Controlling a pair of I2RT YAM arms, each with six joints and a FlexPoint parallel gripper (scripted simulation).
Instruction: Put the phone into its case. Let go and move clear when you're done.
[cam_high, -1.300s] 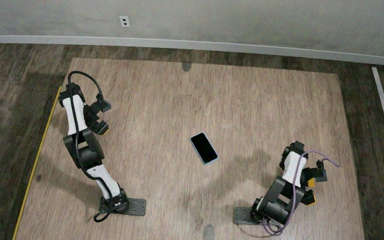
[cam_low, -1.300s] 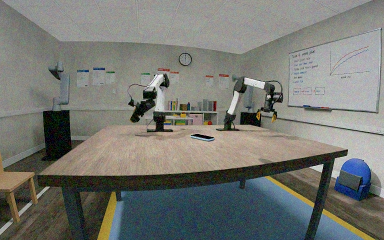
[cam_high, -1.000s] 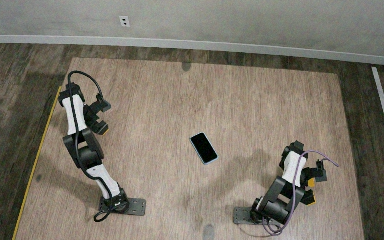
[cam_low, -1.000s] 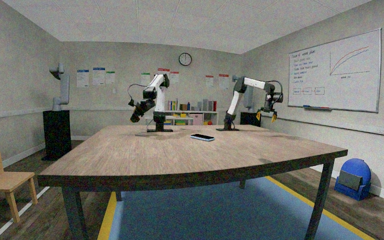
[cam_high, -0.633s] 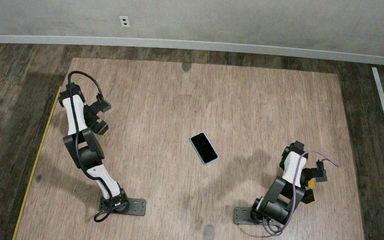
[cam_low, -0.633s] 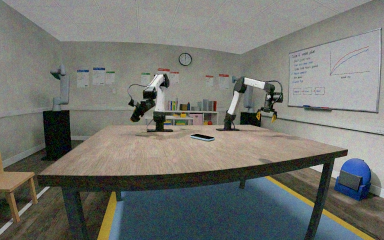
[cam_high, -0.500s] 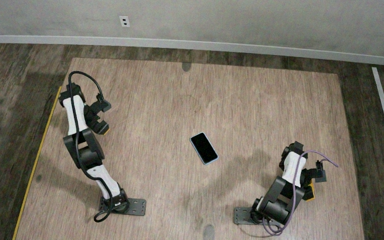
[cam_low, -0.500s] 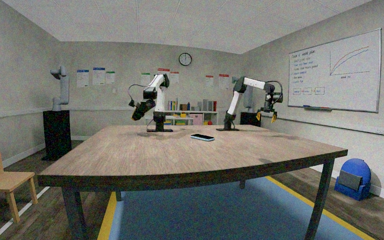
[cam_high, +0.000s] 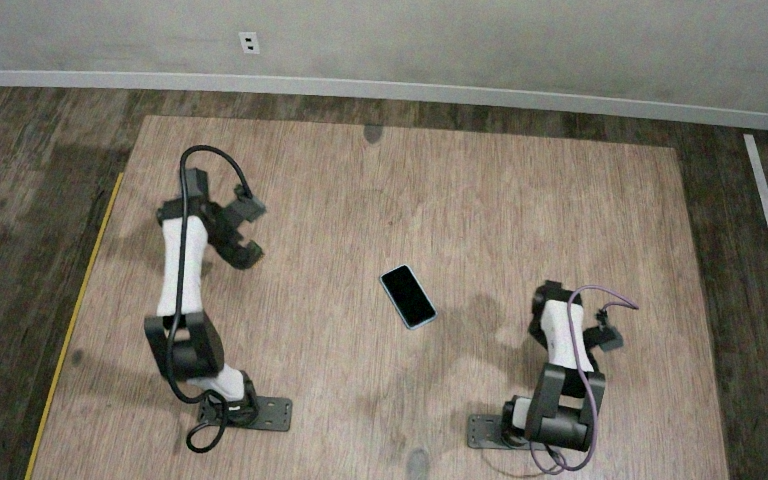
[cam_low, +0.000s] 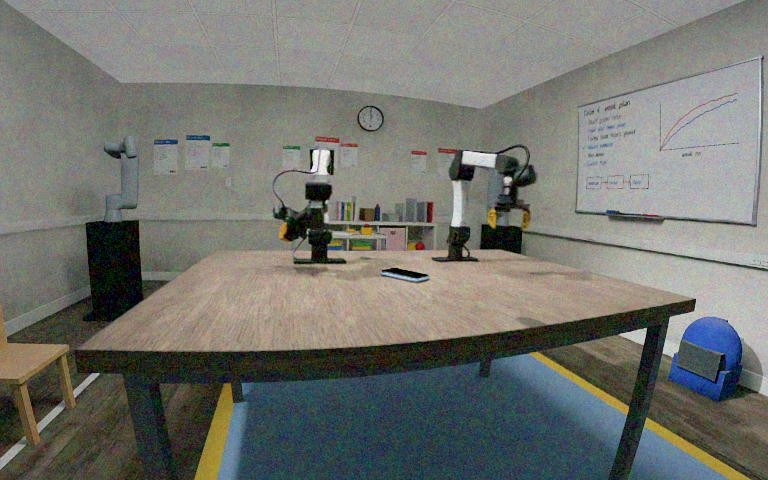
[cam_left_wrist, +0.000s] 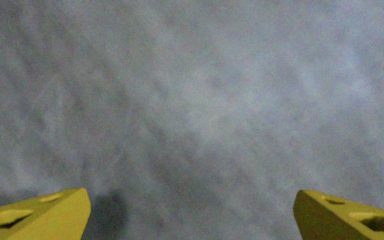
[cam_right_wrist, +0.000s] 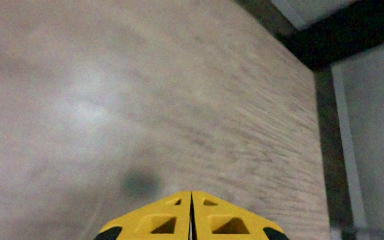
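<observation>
Right now my right hand is 190 mm short of the black phone, 380 mm to the right of it and 90 mm above it.
</observation>
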